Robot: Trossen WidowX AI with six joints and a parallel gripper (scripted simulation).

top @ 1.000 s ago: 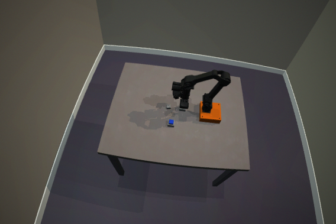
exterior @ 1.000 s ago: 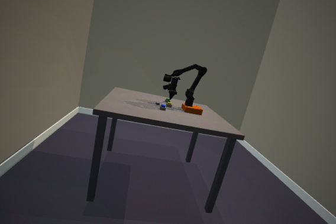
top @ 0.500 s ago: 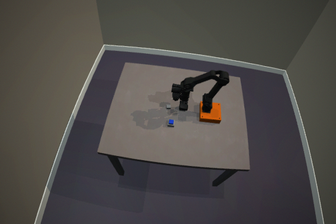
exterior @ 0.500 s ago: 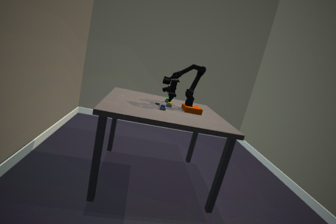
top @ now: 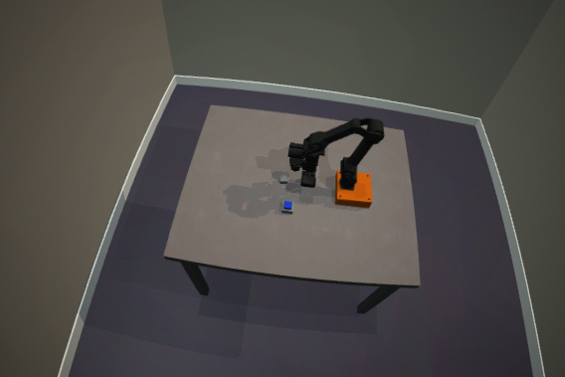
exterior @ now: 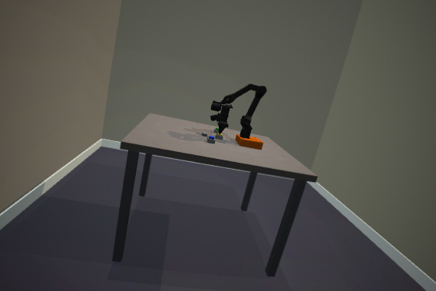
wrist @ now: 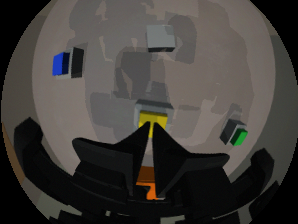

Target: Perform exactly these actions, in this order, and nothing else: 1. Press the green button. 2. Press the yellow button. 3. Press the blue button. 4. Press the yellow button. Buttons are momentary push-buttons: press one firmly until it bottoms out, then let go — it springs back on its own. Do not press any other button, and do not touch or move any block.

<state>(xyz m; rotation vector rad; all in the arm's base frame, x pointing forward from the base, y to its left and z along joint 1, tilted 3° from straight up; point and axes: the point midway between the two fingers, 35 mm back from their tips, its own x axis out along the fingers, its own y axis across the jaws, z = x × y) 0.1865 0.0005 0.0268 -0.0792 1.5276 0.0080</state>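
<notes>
Now: the yellow button 10 mm below my gripper tip. The rest, counted from my gripper tip: small grey block: 110 mm ahead, 10 mm to the left, 20 mm below; blue button: 60 mm ahead, 150 mm to the left.
</notes>
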